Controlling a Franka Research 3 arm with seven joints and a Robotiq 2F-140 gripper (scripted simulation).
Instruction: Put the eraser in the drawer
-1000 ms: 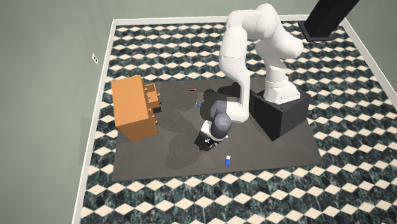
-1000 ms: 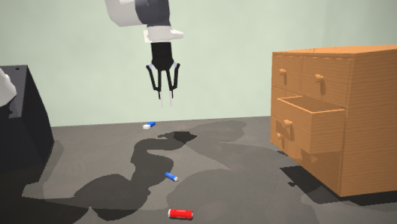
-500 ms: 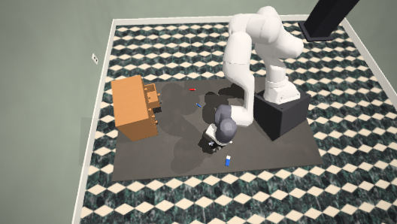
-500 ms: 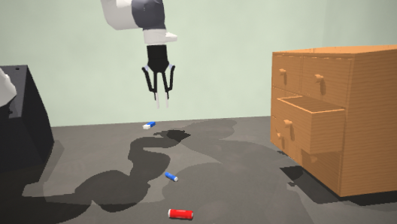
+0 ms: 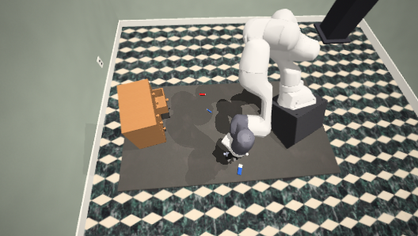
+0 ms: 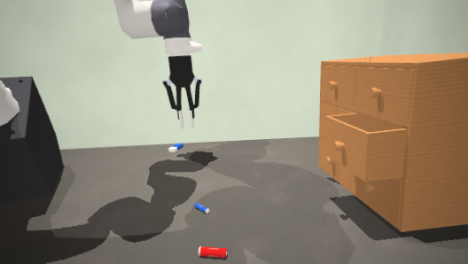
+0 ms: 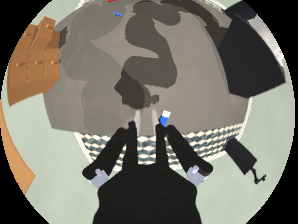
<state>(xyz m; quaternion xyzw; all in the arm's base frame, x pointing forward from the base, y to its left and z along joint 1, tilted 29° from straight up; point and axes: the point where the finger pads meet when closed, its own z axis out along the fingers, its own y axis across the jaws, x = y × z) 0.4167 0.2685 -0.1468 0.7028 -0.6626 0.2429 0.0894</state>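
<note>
My gripper is now 12 cm above the eraser, 6 cm past it and 5 cm to the right of it. Round my hand: small blue cylinder: 40 cm to the right, 12 cm below, 10 cm ahead; red cylinder: 55 cm to the right, 13 cm ahead, 12 cm below.
</note>
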